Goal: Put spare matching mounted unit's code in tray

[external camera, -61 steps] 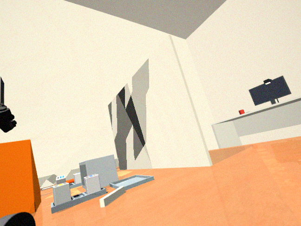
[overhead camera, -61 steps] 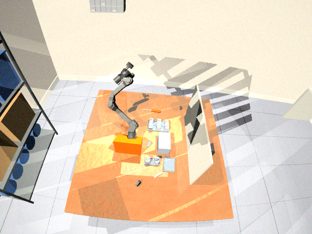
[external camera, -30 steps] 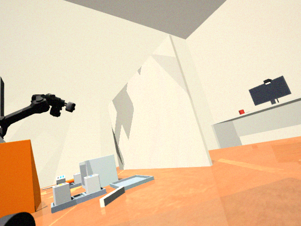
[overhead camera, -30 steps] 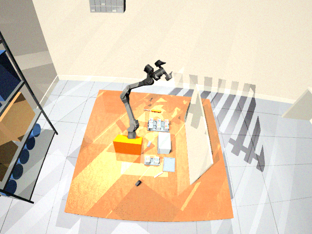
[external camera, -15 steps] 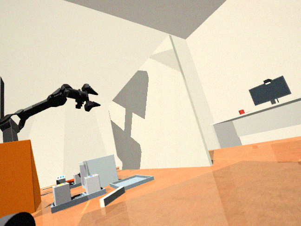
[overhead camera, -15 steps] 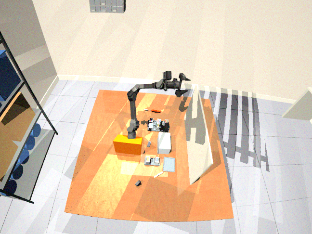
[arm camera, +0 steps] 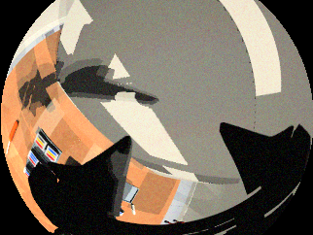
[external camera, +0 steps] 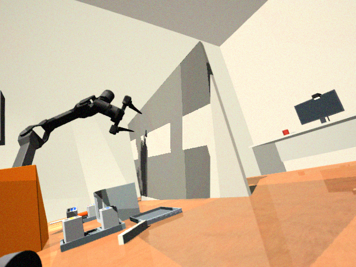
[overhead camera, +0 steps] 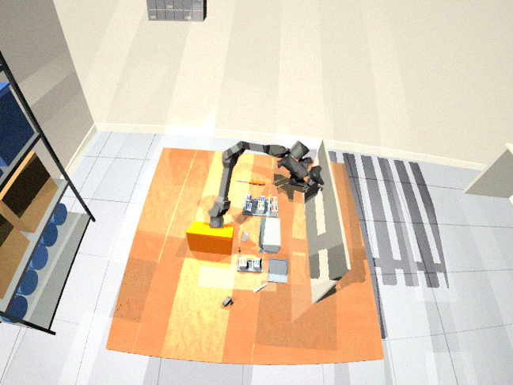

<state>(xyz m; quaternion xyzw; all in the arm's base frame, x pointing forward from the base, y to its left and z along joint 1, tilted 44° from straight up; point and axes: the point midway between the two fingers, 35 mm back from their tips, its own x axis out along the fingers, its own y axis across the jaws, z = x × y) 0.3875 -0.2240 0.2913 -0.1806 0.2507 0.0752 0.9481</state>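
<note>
My gripper tip is 200 mm past the spare module, 170 mm to the right of it and 320 mm above it. From my gripper tip the other things lie so: tall panel: 30 mm ahead, 100 mm to the right, 140 mm below; grey mounted unit: 190 mm behind, 60 mm to the right, 310 mm below; grey tray: 170 mm behind, 250 mm to the right, 360 mm below.
</note>
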